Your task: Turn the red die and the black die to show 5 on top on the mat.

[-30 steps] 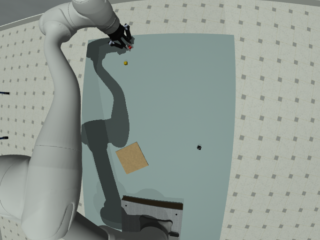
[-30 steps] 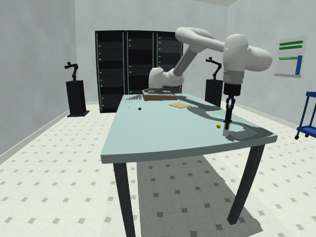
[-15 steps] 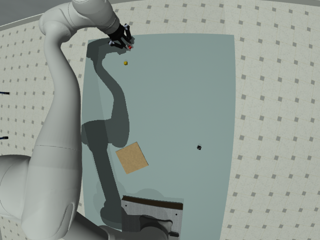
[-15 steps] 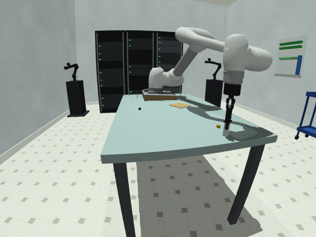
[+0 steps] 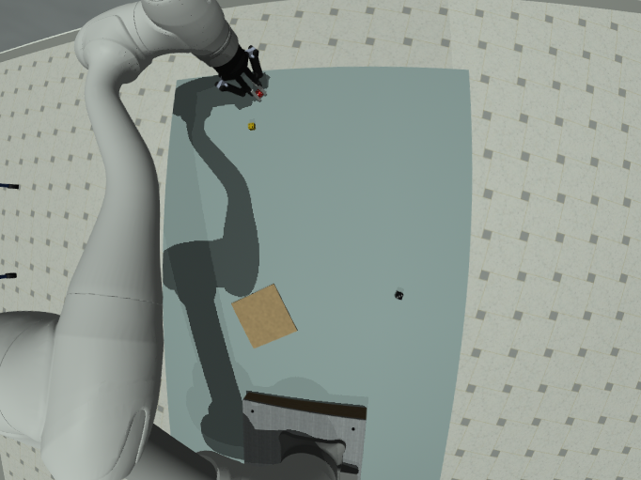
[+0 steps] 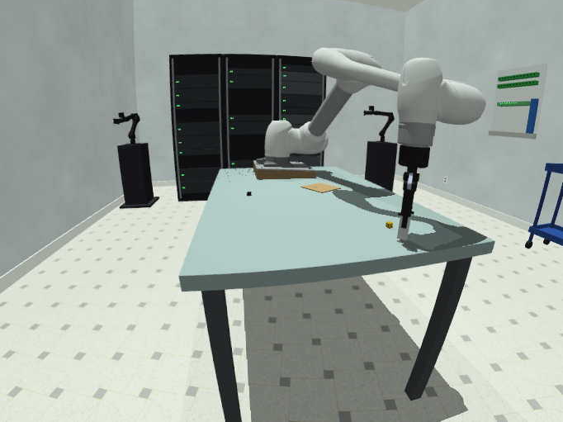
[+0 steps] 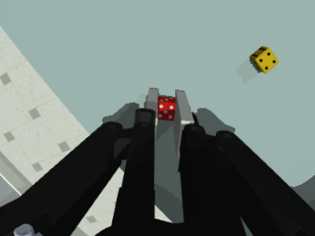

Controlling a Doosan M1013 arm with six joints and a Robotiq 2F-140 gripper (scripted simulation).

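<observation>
The tan mat is 610 mm behind my hand, 30 mm to the right of it and 40 mm below it. Round my hand: black die 520 mm behind, 380 mm to the right, 30 mm below; yellow die 90 mm behind, 20 mm to the left, 30 mm below; red die 30 mm below.
</observation>
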